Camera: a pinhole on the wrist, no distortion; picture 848 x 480 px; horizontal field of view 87.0 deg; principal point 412.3 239.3 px. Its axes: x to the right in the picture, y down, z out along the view. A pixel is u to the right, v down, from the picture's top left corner.
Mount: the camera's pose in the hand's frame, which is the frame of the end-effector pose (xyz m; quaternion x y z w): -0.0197 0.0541 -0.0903 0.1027 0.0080 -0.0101 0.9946
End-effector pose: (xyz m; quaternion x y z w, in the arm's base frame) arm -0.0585 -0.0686 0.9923 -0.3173 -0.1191 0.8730 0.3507
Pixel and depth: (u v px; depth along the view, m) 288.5 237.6 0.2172
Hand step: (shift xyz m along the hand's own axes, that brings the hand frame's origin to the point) -0.0769 0.0100 0.1232
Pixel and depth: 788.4 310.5 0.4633
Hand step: 0.3782 0.0244 0.3712
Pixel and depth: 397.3 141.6 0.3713
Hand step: -0.0288 -0.1010 0.2568
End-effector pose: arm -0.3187 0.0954 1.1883 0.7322 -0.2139 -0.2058 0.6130
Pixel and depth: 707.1 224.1 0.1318
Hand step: 0.0690 0.0212 0.0362
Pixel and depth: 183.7 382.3 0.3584
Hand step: -0.1956 0.0965 0.2872
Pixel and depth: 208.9 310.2 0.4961
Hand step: -0.2369 0.0339 0.4154
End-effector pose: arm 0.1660 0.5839 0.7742 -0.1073 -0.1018 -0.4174 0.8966
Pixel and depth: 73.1 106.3 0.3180
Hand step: -0.2587 -0.0991 0.2060
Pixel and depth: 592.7 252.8 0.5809
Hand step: 0.2232 -0.0518 0.4776
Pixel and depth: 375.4 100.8 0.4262
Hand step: -0.0519 -0.1617 0.3005
